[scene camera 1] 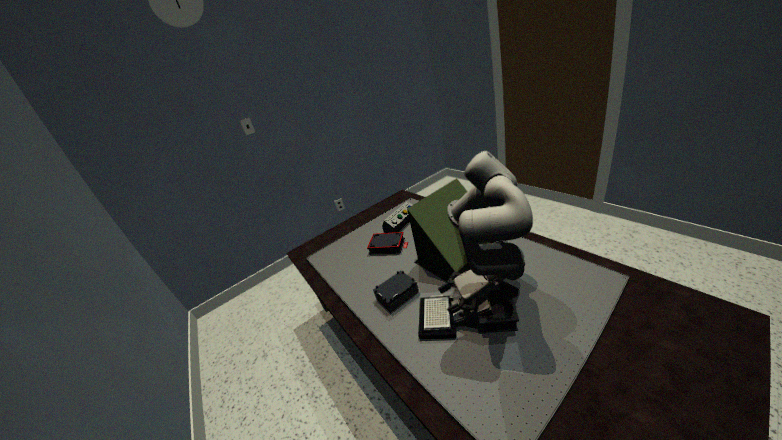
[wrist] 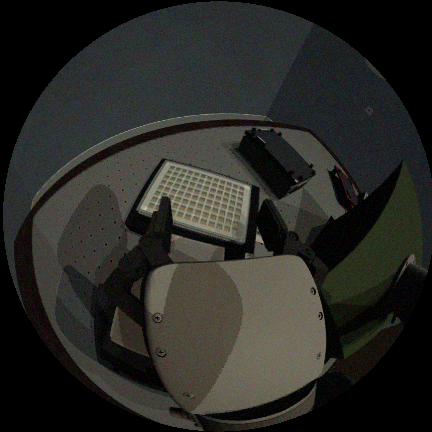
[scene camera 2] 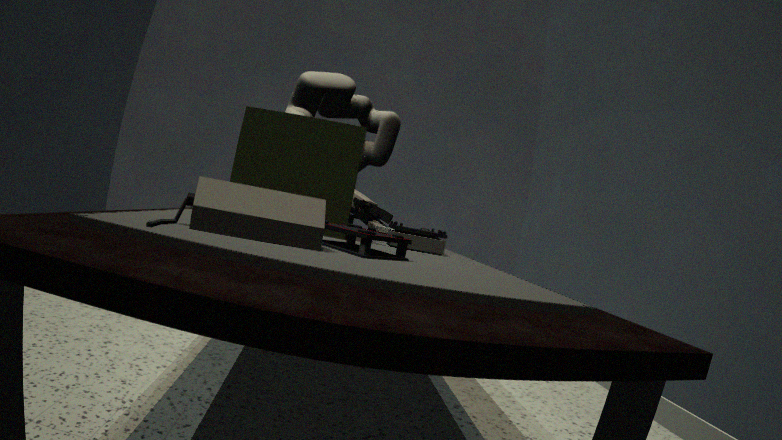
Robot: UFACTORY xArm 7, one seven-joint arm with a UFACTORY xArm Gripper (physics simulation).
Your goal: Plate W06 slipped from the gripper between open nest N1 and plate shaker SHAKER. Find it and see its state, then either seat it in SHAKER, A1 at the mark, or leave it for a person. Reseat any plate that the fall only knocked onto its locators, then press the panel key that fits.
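Note:
My gripper is open and empty, its fingers apart above the near side of a white well plate. That plate lies in a dark nest; I cannot tell if it is fully seated. A tan plate-like piece shows under the gripper, over another dark nest, mostly hidden; its tilt is unclear. I cannot read W06 on either. A black box with corner posts, which looks like SHAKER, has an empty top.
A red-edged stand is beyond the black box. The key panel has coloured keys; its back faces scene camera 2. A large green block stands close beside the arm and gripper.

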